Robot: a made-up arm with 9 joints. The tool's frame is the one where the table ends. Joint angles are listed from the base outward.
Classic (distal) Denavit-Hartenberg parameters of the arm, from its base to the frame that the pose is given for. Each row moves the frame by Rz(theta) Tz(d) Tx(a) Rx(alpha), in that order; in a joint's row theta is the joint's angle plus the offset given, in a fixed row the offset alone. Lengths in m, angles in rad.
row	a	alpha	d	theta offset
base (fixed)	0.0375	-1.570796	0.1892	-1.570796
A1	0.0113	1.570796	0.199	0
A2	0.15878	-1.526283	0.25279	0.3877
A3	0.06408	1.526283	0.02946	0
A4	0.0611	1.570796	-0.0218	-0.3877
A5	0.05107	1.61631	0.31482	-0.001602
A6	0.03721	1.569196	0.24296	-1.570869
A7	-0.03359	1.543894	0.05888	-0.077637
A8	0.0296	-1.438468	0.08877	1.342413
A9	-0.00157	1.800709	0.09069	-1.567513
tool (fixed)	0	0	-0.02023	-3.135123
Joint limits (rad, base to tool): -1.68..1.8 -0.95..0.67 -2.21..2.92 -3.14..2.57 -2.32..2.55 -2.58..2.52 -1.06..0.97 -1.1..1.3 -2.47..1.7
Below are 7 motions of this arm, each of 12 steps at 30 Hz.
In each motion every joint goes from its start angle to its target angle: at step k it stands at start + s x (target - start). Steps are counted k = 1, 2, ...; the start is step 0. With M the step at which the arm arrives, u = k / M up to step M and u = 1 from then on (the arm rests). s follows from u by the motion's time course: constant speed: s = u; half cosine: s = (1 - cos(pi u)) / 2; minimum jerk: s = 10 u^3 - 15 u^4 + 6 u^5.
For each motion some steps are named. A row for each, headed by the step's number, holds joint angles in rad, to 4 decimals.
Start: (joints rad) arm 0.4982 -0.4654 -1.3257 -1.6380 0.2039 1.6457 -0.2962 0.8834 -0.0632
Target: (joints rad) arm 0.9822 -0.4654 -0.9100 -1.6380 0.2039 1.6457 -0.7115 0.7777 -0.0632
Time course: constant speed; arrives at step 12
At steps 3, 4, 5, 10, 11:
3: 0.6192 -0.4654 -1.2218 -1.6380 0.2039 1.6457 -0.4000 0.8570 -0.0632
4: 0.6595 -0.4654 -1.1871 -1.6380 0.2039 1.6457 -0.4346 0.8482 -0.0632
5: 0.6999 -0.4654 -1.1525 -1.6380 0.2039 1.6457 -0.4692 0.8394 -0.0632
10: 0.9015 -0.4654 -0.9793 -1.6380 0.2039 1.6457 -0.6423 0.7953 -0.0632
11: 0.9419 -0.4654 -0.9446 -1.6380 0.2039 1.6457 -0.6769 0.7865 -0.0632

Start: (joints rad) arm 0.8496 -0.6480 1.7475 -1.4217 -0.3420 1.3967 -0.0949 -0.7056 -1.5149
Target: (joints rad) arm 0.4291 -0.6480 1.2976 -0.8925 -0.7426 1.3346 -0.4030 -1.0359 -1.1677
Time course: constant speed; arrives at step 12
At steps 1, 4, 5, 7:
1: 0.8146 -0.6480 1.7100 -1.3776 -0.3754 1.3915 -0.1206 -0.7331 -1.4860
4: 0.7094 -0.6480 1.5975 -1.2453 -0.4755 1.3760 -0.1976 -0.8157 -1.3992
5: 0.6744 -0.6480 1.5600 -1.2012 -0.5089 1.3708 -0.2233 -0.8432 -1.3702
7: 0.6043 -0.6480 1.4851 -1.1130 -0.5757 1.3605 -0.2746 -0.8983 -1.3124

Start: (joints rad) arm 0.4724 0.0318 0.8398 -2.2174 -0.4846 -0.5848 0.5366 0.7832 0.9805
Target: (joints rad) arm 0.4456 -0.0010 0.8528 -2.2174 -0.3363 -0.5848 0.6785 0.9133 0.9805
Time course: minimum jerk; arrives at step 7
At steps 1, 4, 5, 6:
1: 0.4718 0.0310 0.8401 -2.2174 -0.4811 -0.5848 0.5399 0.7862 0.9805
4: 0.4555 0.0111 0.8480 -2.2174 -0.3909 -0.5848 0.6263 0.8654 0.9805
5: 0.4495 0.0037 0.8509 -2.2174 -0.3578 -0.5848 0.6580 0.8945 0.9805
6: 0.4462 -0.0002 0.8525 -2.2174 -0.3398 -0.5848 0.6752 0.9103 0.9805

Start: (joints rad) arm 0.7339 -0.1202 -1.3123 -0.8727 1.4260 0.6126 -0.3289 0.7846 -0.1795
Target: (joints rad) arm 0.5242 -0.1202 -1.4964 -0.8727 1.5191 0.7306 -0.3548 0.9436 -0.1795
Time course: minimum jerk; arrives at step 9
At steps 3, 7, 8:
3: 0.6899 -0.1202 -1.3509 -0.8727 1.4455 0.6374 -0.3343 0.8180 -0.1795
7: 0.5402 -0.1202 -1.4823 -0.8727 1.5120 0.7216 -0.3528 0.9315 -0.1795
8: 0.5266 -0.1202 -1.4943 -0.8727 1.5180 0.7292 -0.3545 0.9418 -0.1795

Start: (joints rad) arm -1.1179 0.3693 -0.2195 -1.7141 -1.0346 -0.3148 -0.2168 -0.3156 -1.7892
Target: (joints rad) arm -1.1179 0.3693 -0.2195 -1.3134 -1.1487 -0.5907 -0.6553 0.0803 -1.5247
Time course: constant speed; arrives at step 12
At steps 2, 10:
2: -1.1179 0.3693 -0.2195 -1.6473 -1.0536 -0.3608 -0.2899 -0.2496 -1.7451
10: -1.1179 0.3693 -0.2195 -1.3802 -1.1297 -0.5447 -0.5822 0.0143 -1.5688

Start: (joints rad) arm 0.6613 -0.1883 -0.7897 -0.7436 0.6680 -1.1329 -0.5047 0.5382 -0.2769
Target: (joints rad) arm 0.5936 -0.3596 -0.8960 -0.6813 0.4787 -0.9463 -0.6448 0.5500 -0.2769
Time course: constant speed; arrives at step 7
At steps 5, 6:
5: 0.6129 -0.3107 -0.8656 -0.6991 0.5328 -0.9996 -0.6048 0.5466 -0.2769
6: 0.6033 -0.3351 -0.8808 -0.6902 0.5057 -0.9730 -0.6248 0.5483 -0.2769

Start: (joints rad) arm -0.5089 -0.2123 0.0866 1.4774 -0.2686 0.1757 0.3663 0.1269 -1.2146
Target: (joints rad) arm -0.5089 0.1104 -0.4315 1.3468 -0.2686 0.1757 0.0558 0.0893 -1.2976
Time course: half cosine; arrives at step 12
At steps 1, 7, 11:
1: -0.5089 -0.2068 0.0778 1.4752 -0.2686 0.1757 0.3610 0.1263 -1.2160
7: -0.5089 -0.0092 -0.2395 1.3952 -0.2686 0.1757 0.1709 0.1032 -1.2668
11: -0.5089 0.1049 -0.4227 1.3490 -0.2686 0.1757 0.0611 0.0899 -1.2962

